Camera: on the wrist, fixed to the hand. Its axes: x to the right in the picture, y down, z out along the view.
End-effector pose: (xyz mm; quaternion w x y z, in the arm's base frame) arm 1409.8 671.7 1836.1 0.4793 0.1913 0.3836 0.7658
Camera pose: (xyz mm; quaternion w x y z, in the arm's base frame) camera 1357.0 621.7 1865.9 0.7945 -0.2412 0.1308 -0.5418
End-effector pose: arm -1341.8 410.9 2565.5 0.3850 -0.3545 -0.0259 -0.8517
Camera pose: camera -1308.5 366.6 2509.7 0.8409 0.0854 0.4450 0.2957
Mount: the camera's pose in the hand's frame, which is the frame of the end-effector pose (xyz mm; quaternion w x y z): -21.6 66.3 -36.3 0.0301 -0.0404 0.1610 0.9857
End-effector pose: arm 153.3 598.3 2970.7 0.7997 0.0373 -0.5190 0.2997
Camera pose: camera 142.2 656.4 2919.0 0.1863 0.5910 -0.0643 -0.7823
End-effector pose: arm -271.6 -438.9 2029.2 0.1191 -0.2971 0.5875 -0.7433
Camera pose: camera -286.9 -417.1 1955.3 0.6296 0.6850 0.3597 0.0709
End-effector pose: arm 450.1 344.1 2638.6 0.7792 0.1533 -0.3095 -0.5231
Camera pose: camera 515.5 387.6 2641.3 0.5951 -0.2477 -0.0138 0.7644
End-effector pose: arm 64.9 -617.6 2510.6 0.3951 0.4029 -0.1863 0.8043
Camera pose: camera 2.5 -646.6 2472.7 0.7346 0.3169 0.3716 -0.4710
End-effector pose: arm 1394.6 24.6 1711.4 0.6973 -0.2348 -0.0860 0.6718
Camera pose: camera 1349.2 -5.0 1654.5 0.6368 0.2282 -0.3140 -0.6662
